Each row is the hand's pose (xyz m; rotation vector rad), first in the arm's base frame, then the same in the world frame.
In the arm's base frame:
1: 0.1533 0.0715 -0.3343 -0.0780 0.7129 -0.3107
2: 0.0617 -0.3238 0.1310 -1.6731 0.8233 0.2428
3: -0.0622 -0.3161 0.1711 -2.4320 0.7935 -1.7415
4: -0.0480 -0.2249 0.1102 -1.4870 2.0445 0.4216
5: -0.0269 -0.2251 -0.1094 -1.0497 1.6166 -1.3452
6: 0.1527 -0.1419 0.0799 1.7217 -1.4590 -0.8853
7: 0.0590 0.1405 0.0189 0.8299 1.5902 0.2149
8: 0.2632 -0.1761 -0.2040 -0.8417 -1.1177 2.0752
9: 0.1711 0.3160 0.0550 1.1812 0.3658 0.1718
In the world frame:
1: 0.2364 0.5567 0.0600 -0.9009 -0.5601 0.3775
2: -0.1000 0.3477 0.5336 -2.4137 -0.8744 -0.3212
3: -0.1591 0.2366 0.4995 -1.1495 -1.1198 -2.4108
4: -0.1264 0.2801 0.4033 -2.3842 0.5011 -0.7593
5: 0.0840 0.2910 0.3379 -1.0214 -0.2621 -1.3444
6: -0.0914 0.4959 0.3854 1.9282 -0.9369 1.1099
7: -0.1315 0.5076 0.0846 -0.6850 0.7963 0.5877
8: 0.2034 0.5754 0.3582 1.2373 0.7685 -1.6601
9: -0.2001 0.6765 -0.0222 -0.0349 0.0302 1.3420

